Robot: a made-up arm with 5 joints.
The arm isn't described. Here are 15 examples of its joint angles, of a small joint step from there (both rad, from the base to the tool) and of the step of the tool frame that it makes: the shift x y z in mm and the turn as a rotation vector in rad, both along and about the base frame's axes.
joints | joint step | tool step
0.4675 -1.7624 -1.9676 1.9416 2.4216 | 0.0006 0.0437 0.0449 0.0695 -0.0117 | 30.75 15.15 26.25 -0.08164 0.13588 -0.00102
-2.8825 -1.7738 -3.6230 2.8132 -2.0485 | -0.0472 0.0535 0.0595 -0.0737 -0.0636 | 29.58 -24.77 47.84 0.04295 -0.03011 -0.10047
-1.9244 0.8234 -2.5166 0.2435 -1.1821 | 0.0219 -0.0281 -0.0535 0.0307 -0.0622 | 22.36 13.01 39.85 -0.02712 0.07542 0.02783
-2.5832 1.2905 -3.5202 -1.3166 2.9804 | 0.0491 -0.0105 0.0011 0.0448 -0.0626 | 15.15 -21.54 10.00 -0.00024 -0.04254 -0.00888
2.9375 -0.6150 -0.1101 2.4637 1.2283 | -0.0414 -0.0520 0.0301 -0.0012 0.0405 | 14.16 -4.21 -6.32 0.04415 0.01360 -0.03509
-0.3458 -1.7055 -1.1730 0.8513 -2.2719 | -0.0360 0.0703 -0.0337 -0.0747 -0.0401 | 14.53 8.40 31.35 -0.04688 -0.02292 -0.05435
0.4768 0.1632 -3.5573 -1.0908 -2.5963 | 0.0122 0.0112 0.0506 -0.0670 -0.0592 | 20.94 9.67 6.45 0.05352 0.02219 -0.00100
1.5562 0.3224 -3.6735 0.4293 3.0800 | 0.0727 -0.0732 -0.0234 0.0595 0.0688 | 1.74 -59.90 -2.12 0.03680 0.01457 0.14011
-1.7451 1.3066 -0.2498 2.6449 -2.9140 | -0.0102 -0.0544 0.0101 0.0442 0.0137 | -3.14 -7.04 12.82 -0.00140 -0.00714 0.00141
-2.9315 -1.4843 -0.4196 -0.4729 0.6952 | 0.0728 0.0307 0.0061 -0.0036 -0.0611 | -15.41 5.05 1.90 0.04983 -0.02169 0.02940
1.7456 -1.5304 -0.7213 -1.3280 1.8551 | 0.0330 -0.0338 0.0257 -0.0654 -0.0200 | 12.18 -6.49 -20.33 0.07042 0.02295 0.01519
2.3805 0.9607 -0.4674 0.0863 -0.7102 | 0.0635 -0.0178 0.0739 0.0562 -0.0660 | 12.49 -36.57 12.04 -0.10409 -0.05760 0.11656
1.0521 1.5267 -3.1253 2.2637 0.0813 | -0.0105 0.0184 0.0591 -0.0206 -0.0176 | 5.52 -6.03 -32.42 -0.04364 0.03821 0.00304
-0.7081 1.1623 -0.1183 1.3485 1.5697 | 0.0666 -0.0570 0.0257 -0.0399 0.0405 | 2.78 3.52 8.28 -0.06685 -0.03772 0.09523
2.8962 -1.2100 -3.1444 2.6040 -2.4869 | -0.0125 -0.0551 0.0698 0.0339 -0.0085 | 4.88 -9.24 -19.71 -0.00397 -0.04916 -0.01381
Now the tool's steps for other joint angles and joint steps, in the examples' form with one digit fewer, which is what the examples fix.
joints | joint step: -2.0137 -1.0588 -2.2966 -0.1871 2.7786 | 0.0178 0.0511 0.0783 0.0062 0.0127
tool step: -35.0 -52.7 45.0 0.1248 -0.0533 0.0298
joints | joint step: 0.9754 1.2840 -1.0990 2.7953 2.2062 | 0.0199 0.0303 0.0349 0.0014 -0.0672
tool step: -14.0 -8.5 -7.7 -0.0507 0.0439 -0.0468
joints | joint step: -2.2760 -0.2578 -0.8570 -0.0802 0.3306 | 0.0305 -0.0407 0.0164 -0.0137 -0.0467
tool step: 20.0 5.6 10.3 -0.0014 0.0579 0.0468
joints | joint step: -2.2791 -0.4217 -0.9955 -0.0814 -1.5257 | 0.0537 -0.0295 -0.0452 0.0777 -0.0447
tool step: 22.4 0.8 20.9 0.0304 0.0327 0.0570
